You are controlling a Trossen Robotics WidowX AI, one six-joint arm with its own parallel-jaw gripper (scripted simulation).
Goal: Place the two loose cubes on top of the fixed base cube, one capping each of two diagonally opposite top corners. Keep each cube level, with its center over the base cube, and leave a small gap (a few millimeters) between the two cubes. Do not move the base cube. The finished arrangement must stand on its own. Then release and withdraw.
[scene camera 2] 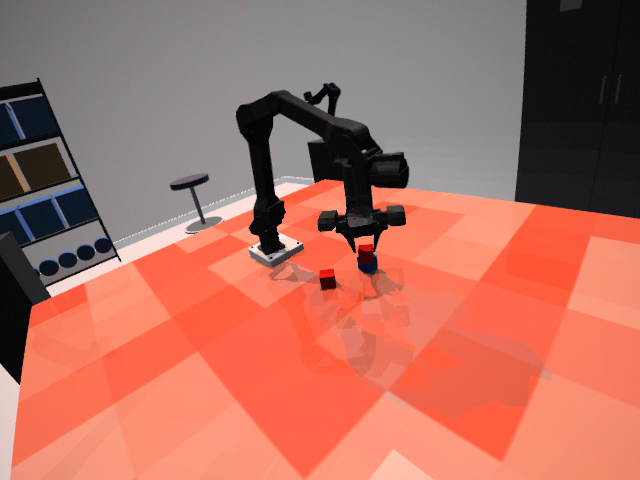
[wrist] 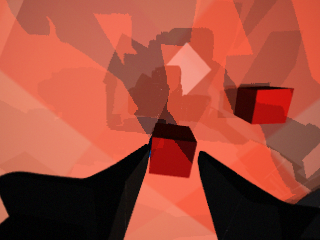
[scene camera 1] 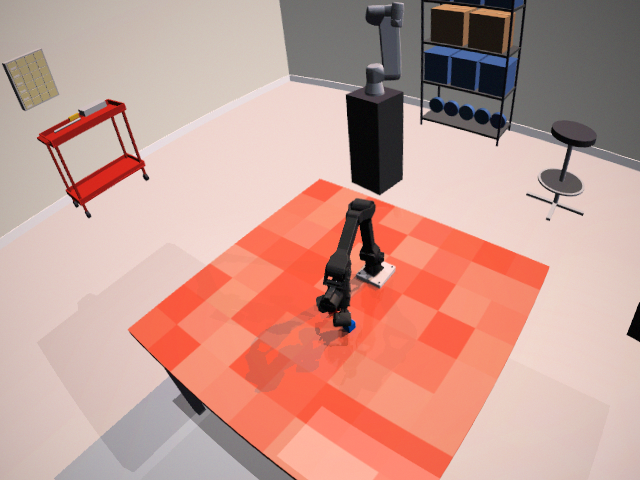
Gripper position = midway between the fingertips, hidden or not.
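The gripper (scene camera 2: 364, 251), also in the wrist view (wrist: 174, 152). Red cube (wrist: 173, 147). Another red cube (wrist: 257, 105).
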